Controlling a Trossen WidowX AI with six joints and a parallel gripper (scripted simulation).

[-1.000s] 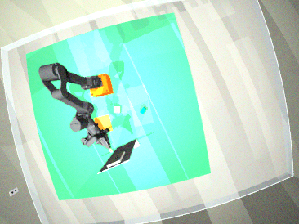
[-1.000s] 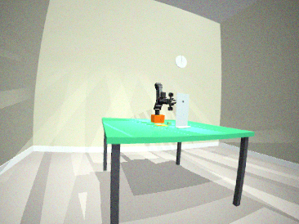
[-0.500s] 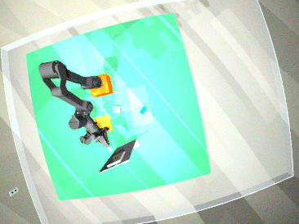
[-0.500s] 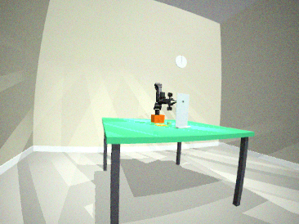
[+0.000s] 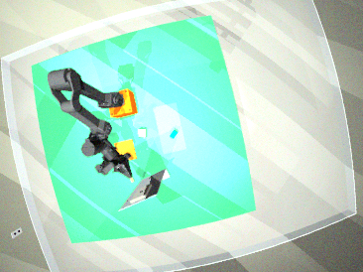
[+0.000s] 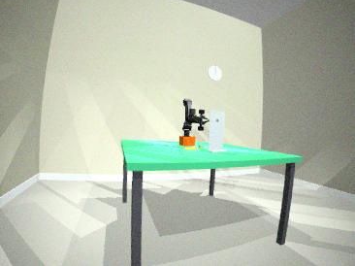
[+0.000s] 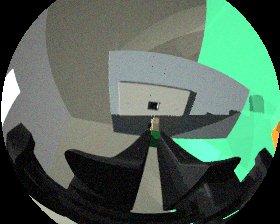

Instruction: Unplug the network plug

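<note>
My gripper tip is 26 cm above the yellow-orange square, 10 cm to the left of it and 10 cm past it. Round my gripper tip: cyan piece (24 cm below, 21 cm to the left, 12 cm behind); upright panel (10 cm below, 9 cm ahead, 3 cm to the left); pale plug (1 cm ahead).
</note>
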